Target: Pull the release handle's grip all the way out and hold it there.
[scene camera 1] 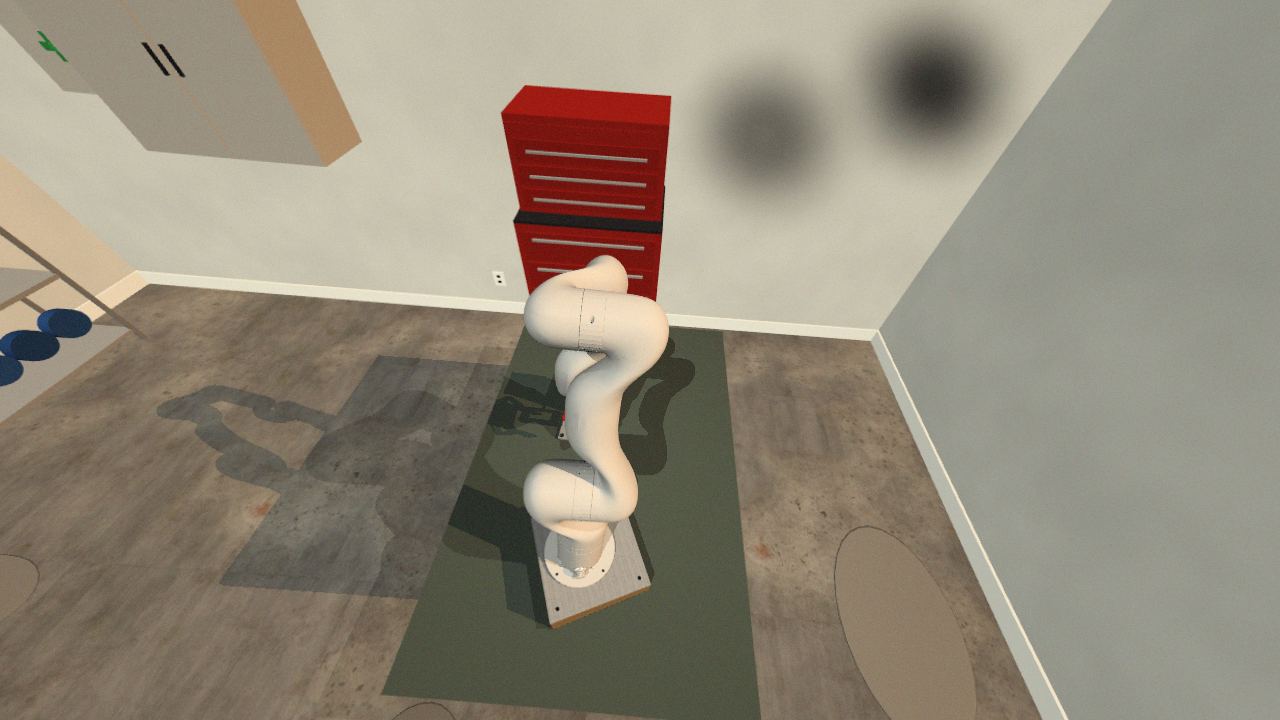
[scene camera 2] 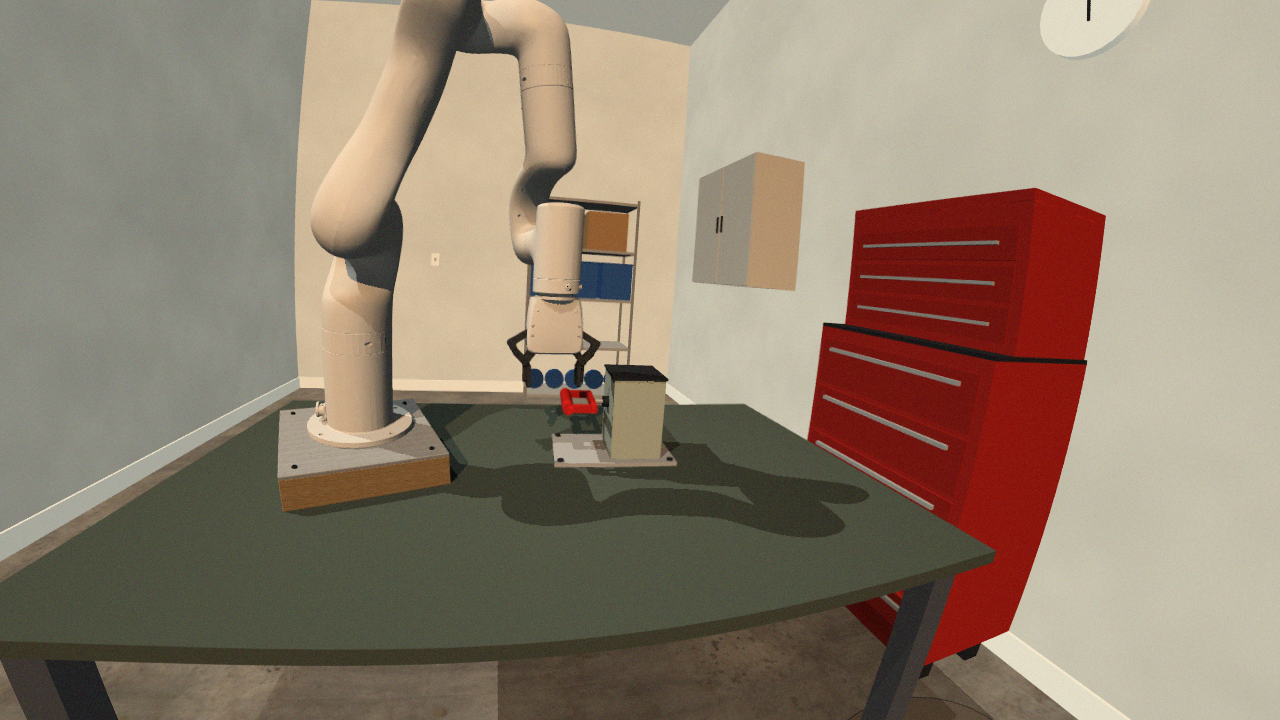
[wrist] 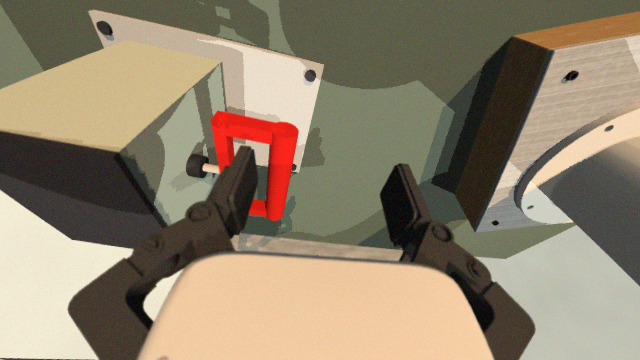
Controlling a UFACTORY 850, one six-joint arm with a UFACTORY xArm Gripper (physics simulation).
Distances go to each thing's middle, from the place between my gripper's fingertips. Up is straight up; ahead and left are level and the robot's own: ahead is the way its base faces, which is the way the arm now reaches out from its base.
I see my gripper 15 cm above the pale base plate (scene camera 2: 569, 450), 14 cm short of it and 4 cm to the right of it.
